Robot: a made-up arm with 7 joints.
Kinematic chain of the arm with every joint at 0, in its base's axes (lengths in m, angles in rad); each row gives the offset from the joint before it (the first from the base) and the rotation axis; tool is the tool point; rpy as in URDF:
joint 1: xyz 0 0 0.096 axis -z
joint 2: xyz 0 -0.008 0.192 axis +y
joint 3: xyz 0 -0.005 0.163 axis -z
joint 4: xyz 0 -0.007 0.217 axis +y
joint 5: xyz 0 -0.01 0.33 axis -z
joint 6: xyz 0 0 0.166 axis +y
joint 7: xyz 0 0 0.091 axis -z
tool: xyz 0 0 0 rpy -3.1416 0 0
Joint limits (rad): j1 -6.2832..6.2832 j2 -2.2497..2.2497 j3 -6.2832..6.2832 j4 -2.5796..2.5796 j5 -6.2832..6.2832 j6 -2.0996..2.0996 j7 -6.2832..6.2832
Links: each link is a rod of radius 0.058 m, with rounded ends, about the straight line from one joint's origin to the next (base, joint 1, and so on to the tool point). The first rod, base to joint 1, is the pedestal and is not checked.
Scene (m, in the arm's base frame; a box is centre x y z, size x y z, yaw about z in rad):
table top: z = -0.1
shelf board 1: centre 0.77 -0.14 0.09 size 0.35 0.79 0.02 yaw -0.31
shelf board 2: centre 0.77 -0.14 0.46 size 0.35 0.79 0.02 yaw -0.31
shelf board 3: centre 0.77 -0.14 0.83 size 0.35 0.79 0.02 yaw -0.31
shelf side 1: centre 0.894 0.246 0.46 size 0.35 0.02 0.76 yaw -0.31
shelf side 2: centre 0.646 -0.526 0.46 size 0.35 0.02 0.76 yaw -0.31
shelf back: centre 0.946 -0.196 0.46 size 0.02 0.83 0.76 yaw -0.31
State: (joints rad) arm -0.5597 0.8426 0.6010 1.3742 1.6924 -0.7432 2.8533
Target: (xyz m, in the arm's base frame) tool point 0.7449 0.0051 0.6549
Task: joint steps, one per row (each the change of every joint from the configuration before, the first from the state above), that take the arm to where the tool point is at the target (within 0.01 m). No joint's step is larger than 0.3 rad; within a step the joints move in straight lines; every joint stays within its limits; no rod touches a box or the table.
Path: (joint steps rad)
1: -0.0849 -0.2165 -0.0630 0.2867 0.0356 -0.0992 0.0000
2: -0.0848 -0.2164 -0.0631 0.2868 0.0357 -0.0991 0.0000
3: 0.0424 -0.2094 -0.0119 -0.0622 -0.0041 -0.0215 0.0000
4: 0.0424 -0.2093 -0.0119 -0.0622 -0.0042 -0.0215 0.0000
5: 0.0424 -0.2093 -0.0119 -0.0622 -0.0041 -0.0215 0.0000
6: 0.0528 0.2530 0.1006 -0.2401 -0.0303 0.1081 0.0000
7: 0.0528 0.2531 0.1006 -0.2401 -0.0302 0.1081 0.0000
8: 0.0528 0.2531 0.1007 -0.2401 -0.0303 0.1080 0.0000

